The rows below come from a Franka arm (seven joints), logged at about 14 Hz.
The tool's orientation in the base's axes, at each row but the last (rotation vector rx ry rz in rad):
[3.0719 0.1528 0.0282]
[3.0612 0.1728 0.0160]
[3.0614 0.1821 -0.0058]
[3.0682 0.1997 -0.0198]
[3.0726 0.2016 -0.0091]
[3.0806 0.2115 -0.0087]
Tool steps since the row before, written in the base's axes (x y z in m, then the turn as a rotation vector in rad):
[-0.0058 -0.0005 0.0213 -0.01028 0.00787 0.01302]
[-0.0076 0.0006 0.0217 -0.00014 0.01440 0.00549]
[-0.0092 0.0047 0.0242 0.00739 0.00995 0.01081]
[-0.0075 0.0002 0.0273 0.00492 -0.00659 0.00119]
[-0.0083 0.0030 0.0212 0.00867 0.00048 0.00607]
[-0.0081 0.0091 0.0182 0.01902 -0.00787 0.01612]
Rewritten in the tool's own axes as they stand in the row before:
[-0.0055 0.0013 -0.0213 -0.00925 -0.00796 -0.01372]
[-0.0074 0.0002 -0.0218 0.00152 -0.01387 -0.00655]
[-0.0088 -0.0039 -0.0245 0.00843 -0.00817 -0.01152]
[-0.0079 0.0006 -0.0272 0.00401 0.00724 -0.00078]
[-0.0080 -0.0027 -0.0213 0.00860 0.00103 -0.00610]
[-0.0070 -0.0091 -0.0186 0.01762 0.01124 -0.01571]

